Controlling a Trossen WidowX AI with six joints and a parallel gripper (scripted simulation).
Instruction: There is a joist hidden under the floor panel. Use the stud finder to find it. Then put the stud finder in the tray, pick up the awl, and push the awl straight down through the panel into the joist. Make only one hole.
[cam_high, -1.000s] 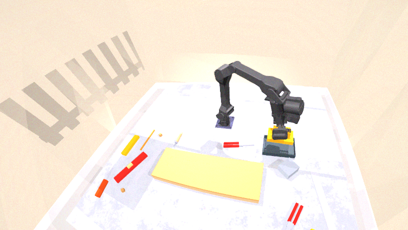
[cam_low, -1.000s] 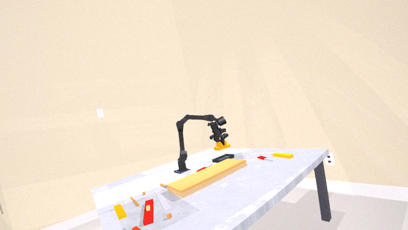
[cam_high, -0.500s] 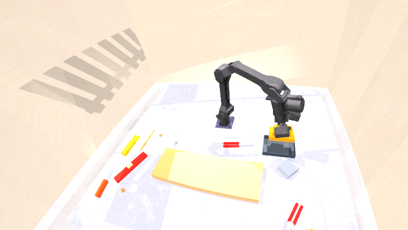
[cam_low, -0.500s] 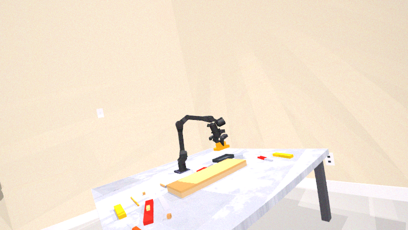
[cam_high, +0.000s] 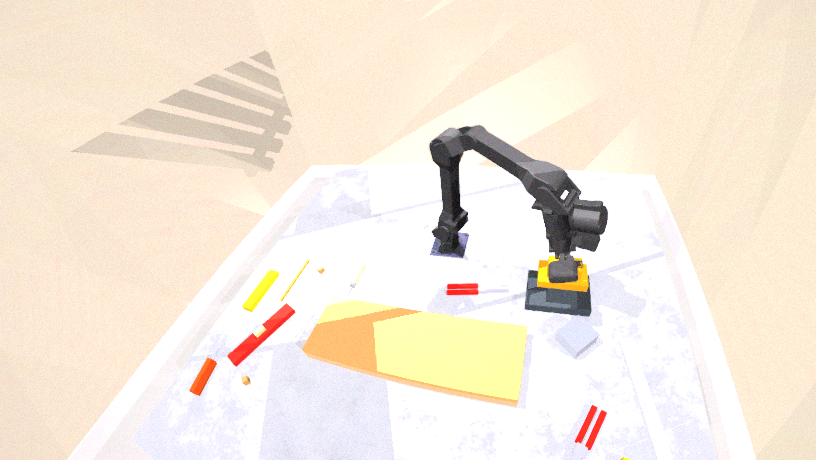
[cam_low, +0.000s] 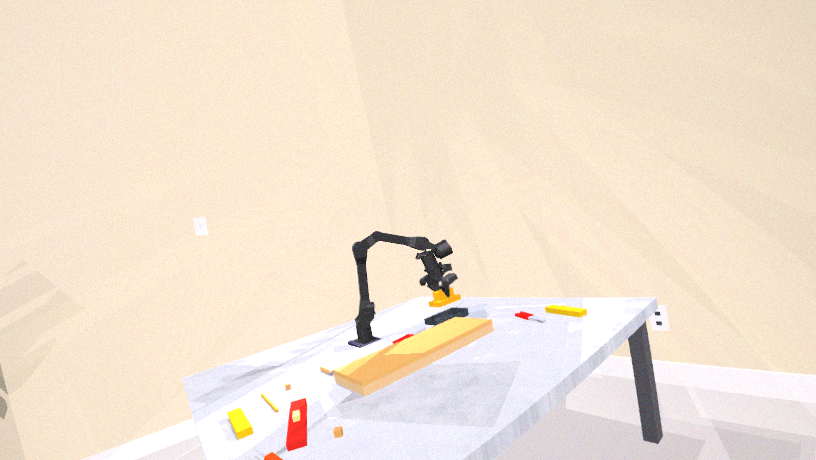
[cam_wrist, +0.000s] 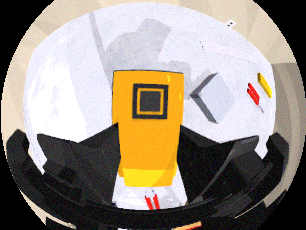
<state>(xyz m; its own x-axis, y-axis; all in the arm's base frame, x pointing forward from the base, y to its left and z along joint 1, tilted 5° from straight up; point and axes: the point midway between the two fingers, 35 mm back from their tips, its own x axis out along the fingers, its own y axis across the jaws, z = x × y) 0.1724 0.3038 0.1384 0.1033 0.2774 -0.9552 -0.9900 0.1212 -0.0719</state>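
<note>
The dark tray is 80 mm below my gripper tip and 10 mm to the right of it. Round my gripper tip: square light (30 mm above, 20 mm to the left); then stud finder (20 mm above, 10 mm to the left); then grey block (130 mm ahead, 80 mm below, 20 mm to the left).
</note>
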